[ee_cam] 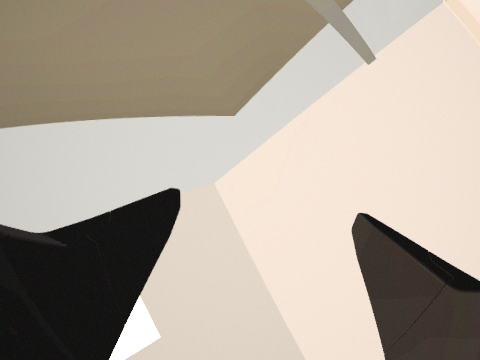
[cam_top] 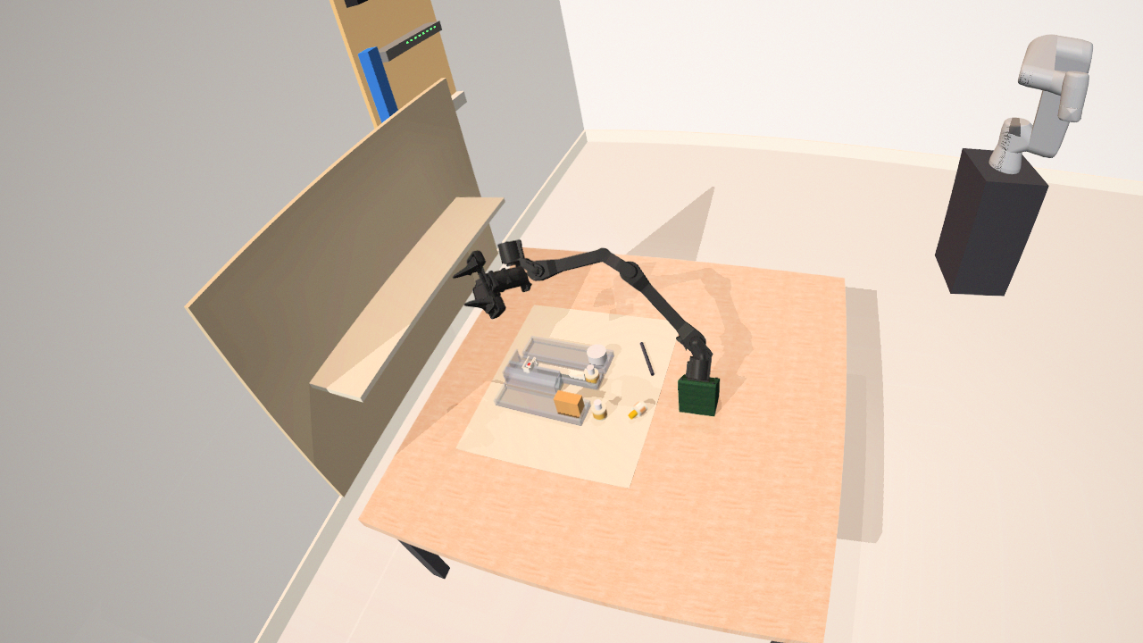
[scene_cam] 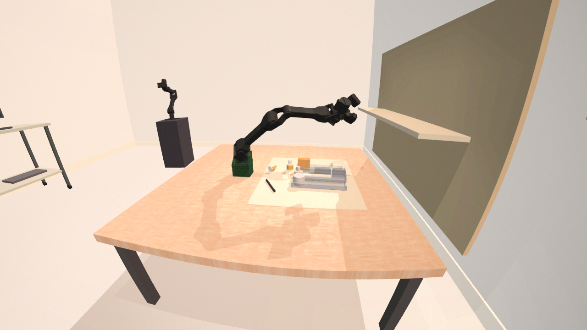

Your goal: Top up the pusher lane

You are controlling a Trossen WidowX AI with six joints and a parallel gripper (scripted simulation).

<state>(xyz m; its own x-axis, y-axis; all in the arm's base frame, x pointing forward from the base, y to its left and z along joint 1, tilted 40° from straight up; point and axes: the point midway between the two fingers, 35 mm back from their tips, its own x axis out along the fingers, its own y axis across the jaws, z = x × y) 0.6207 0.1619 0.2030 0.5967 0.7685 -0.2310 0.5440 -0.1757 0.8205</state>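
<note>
Right now my gripper tip is 400 mm above the pale grey cylinder, 290 mm past it and 160 mm to the left of it. From my gripper tip the other things lie so: sprung lane (410 mm below, 130 mm behind, 80 mm to the right); then black pen (440 mm behind, 430 mm below, 180 mm to the right).
</note>
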